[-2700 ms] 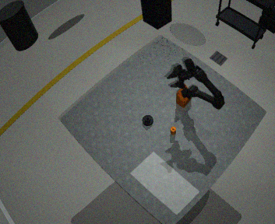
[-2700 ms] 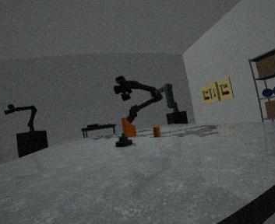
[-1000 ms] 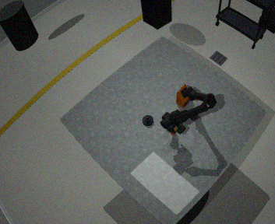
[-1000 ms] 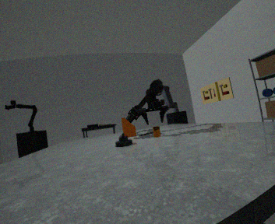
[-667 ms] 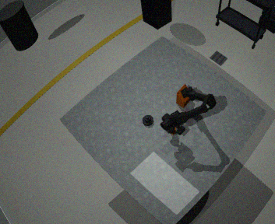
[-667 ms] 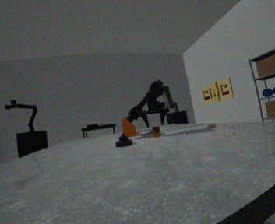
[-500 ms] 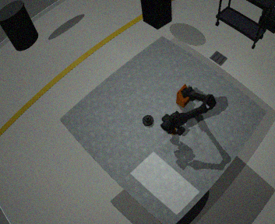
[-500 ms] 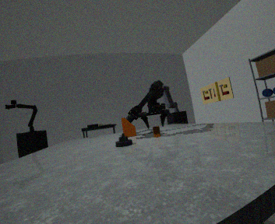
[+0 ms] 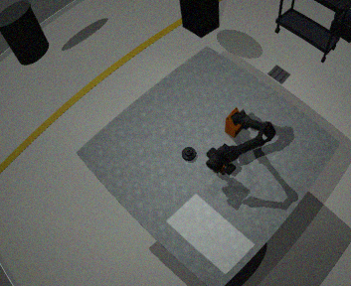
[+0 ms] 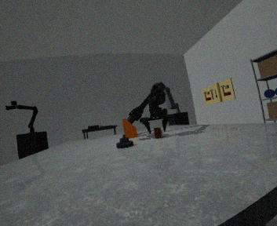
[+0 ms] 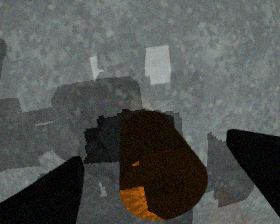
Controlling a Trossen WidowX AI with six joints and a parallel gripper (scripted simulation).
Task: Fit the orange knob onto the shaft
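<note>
The orange knob is right at my gripper tip. From my gripper tip the other things lie so: dark round pedestal: 20 cm to the right, 7 cm ahead.
</note>
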